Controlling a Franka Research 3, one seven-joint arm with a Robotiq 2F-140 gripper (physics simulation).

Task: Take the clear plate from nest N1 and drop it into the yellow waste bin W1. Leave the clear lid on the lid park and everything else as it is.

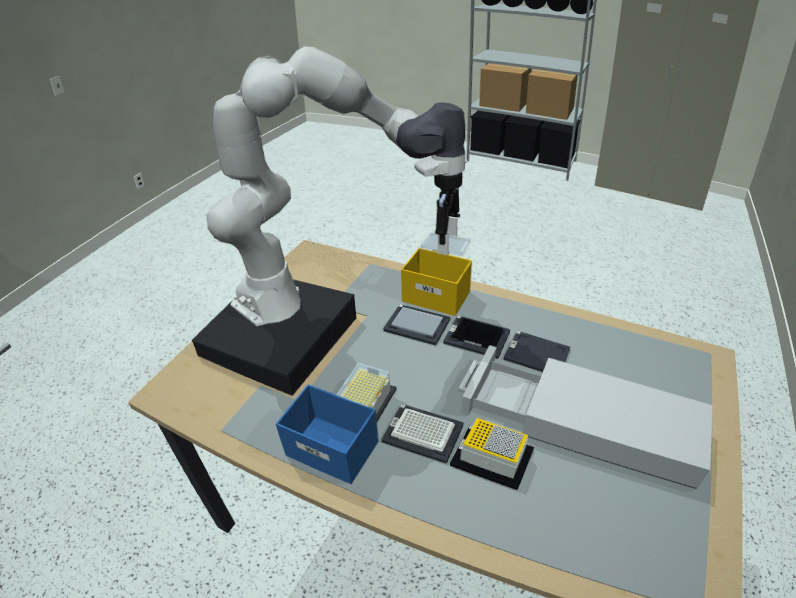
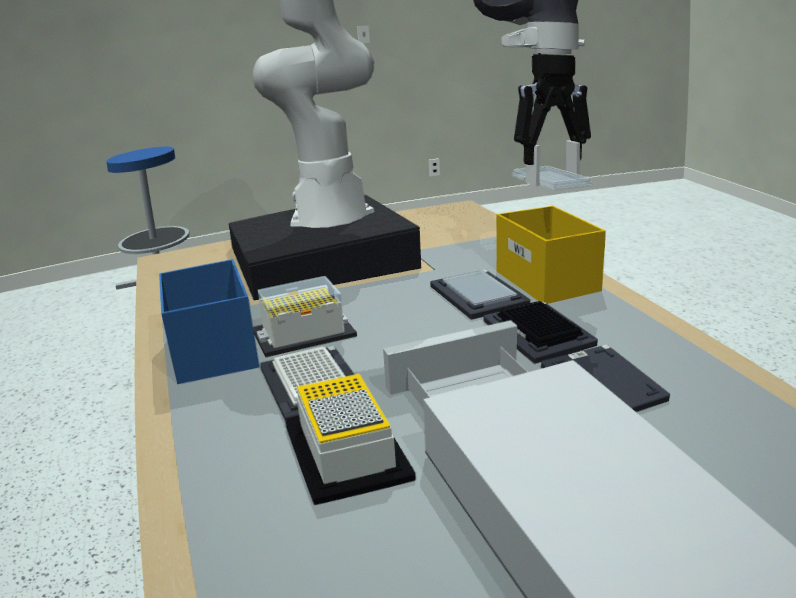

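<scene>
My gripper [image 1: 447,239] [image 2: 554,160] points down and is shut on the clear plate [image 1: 459,243] [image 2: 558,177], which it holds level above the yellow waste bin W1 [image 1: 435,283] [image 2: 574,261]. The plate is apart from the bin's rim; how exactly it lines up with the opening is hard to tell. The clear lid [image 1: 418,320] [image 2: 479,287] lies flat on a dark nest beside the bin, on what looks like the lid park. A bare dark nest [image 1: 537,350] [image 2: 617,376], apparently N1, lies at the end of that row.
A black plate [image 1: 477,334] [image 2: 541,321] sits on the middle nest. A large grey box-shaped device [image 1: 624,415] [image 2: 579,476] has its drawer out. A blue bin W2 [image 1: 328,431] [image 2: 209,328], a tip box [image 1: 365,387] [image 2: 301,316], a white plate [image 1: 423,429] [image 2: 308,372] and a yellow-topped rack [image 1: 494,445] [image 2: 345,418] stand across the table.
</scene>
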